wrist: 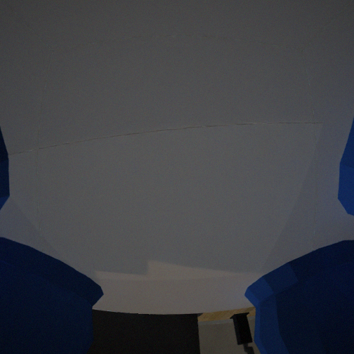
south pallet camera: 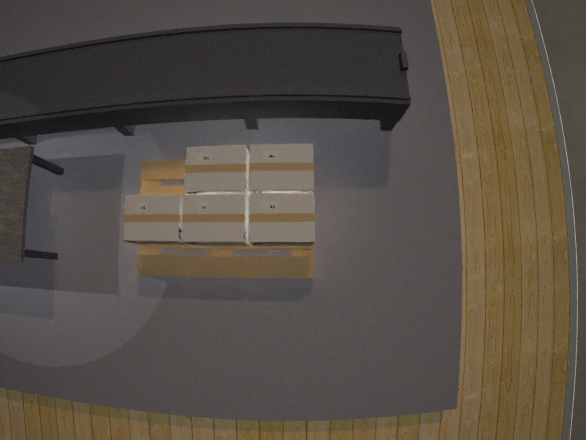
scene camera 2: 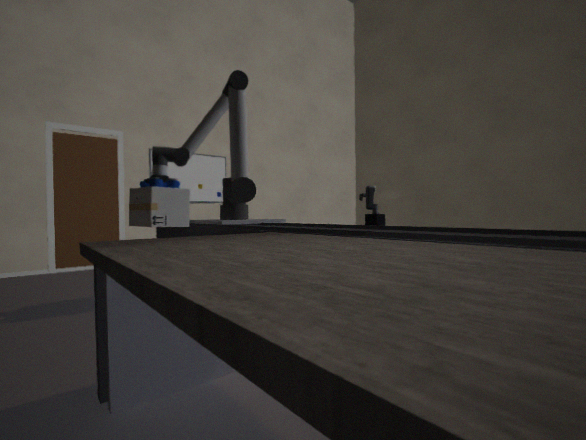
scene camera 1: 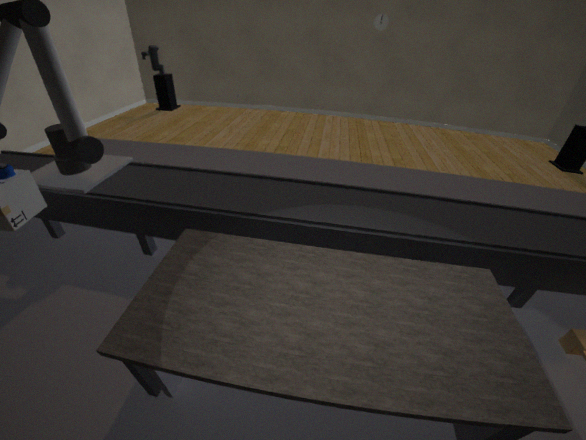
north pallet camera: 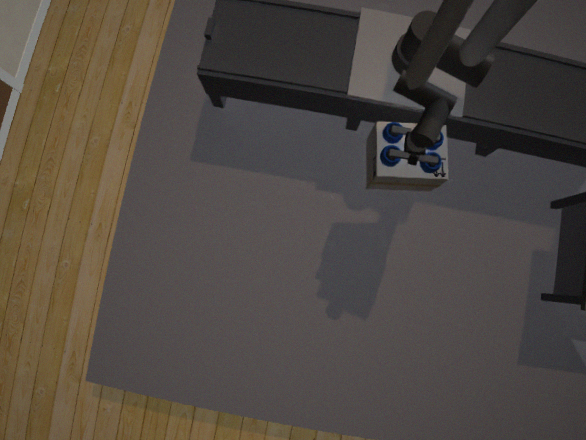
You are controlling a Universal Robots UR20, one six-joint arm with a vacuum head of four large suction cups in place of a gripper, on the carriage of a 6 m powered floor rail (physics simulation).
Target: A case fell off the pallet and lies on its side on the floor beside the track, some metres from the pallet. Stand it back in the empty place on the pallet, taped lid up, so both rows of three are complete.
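Where they show: arm's base at its link origin: (scene camera 2: 234, 219) (scene camera 1: 76, 168) (north pallet camera: 411, 60).
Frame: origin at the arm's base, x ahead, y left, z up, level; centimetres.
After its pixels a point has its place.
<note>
The case (scene camera 1: 25, 195) {x 58.8, y 19.6, z 11.2 cm} (scene camera 2: 172, 207) {x 61.4, y 20.0, z 10.1 cm} (north pallet camera: 407, 173) {x 77.6, y 0.6, z 24.8 cm} (wrist: 175, 100) hangs in the air beside the track, its brown tape on an upright side face, so the lid faces sideways. My gripper (scene camera 1: 6, 172) (scene camera 2: 160, 183) (north pallet camera: 411, 145) {x 64.4, y 0.6, z 22.3 cm}, the four-cup vacuum head, is shut on it, blue cups against its upper face. In the south pallet view the pallet (south pallet camera: 225, 267) {x 128.3, y 446.0, z -42.6 cm} bears a row of three cases (south pallet camera: 215, 232) {x 108.5, y 444.8, z -13.0 cm} and, nearer the track, a row of two (south pallet camera: 217, 181) {x 78.4, y 445.2, z -13.0 cm}, all tape up. The empty place (south pallet camera: 162, 171) {x 63.5, y 399.5, z -42.6 cm} is at that row's left end, bare boards showing.
The long dark track (scene camera 1: 300, 195) (north pallet camera: 280, 45) (south pallet camera: 225, 65) runs past the pallet; the arm's carriage (north pallet camera: 375, 60) {x 4.8, y -21.6, z 0.0 cm} stands on it. A wooden-topped table (scene camera 1: 325, 320) {x 97.1, y 216.2, z -4.0 cm} (scene camera 2: 300, 280) {x 114.7, y 225.1, z -4.0 cm} (south pallet camera: 11, 200) {x 88.4, y 295.6, z -4.0 cm} stands beside the track, between the held case and the pallet. Black pedestals (scene camera 1: 166, 91) (scene camera 1: 575, 150) stand behind the track.
</note>
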